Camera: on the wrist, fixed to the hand. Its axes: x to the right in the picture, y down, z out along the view.
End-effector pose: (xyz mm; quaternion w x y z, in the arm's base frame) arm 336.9 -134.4 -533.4 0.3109 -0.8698 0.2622 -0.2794
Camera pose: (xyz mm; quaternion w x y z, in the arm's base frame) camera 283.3 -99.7 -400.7 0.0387 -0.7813 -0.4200 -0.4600
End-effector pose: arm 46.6 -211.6 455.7 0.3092 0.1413 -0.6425 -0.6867
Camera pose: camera 99.0 -288.4 341.5 0.2405 -0.5887 0.3639 0.6805
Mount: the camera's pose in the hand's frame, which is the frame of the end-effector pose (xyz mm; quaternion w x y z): -16.9 -99.3 -107.4 0.7100 0.0287 0.0411 -0.7024
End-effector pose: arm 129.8 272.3 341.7 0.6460 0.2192 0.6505 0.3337
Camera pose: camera 39.5 176.3 276.0 0.6601 -0.2965 0.6520 -0.2265
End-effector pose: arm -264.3 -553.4 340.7 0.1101 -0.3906 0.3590 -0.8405
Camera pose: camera -322.5 -418.7 352.5 0.5157 0.4918 0.0391 0.7004
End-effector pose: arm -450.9 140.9 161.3 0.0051 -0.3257 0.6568 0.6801
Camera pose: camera -347.6 65.3 88.6 0.4637 -0.7204 0.2573 0.4471
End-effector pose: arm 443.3 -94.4 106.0 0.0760 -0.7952 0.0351 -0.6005
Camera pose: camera 332.0 -2.5 134.8 0.3465 0.5624 0.5478 0.5134
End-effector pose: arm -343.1 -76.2 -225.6 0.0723 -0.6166 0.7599 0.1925
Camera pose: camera -229.7 -118.3 -141.6 0.1730 -0.9774 0.1149 0.0387
